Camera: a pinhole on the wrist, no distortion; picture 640 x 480 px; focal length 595.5 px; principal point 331.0 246.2 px. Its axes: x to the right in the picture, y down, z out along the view. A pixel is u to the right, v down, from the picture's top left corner.
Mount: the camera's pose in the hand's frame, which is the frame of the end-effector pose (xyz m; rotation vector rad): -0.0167 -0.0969 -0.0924 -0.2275 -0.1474 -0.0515
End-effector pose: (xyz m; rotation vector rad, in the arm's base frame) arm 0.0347 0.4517 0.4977 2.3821 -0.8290 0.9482
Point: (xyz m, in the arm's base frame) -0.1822 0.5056 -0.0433
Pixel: outside the picture
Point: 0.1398 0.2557 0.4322
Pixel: 602 425
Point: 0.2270 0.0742 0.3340
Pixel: 579 364
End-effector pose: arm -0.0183 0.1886 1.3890 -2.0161 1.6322 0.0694
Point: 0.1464 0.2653 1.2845
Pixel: 503 50
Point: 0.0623 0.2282 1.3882
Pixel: 433 194
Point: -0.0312 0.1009 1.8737
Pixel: behind the camera
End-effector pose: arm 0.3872 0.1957 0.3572 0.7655 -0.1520 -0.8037
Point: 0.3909 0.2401 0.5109
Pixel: outside the picture
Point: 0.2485 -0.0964 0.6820
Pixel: 498 228
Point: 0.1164 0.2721 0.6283
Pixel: 20 320
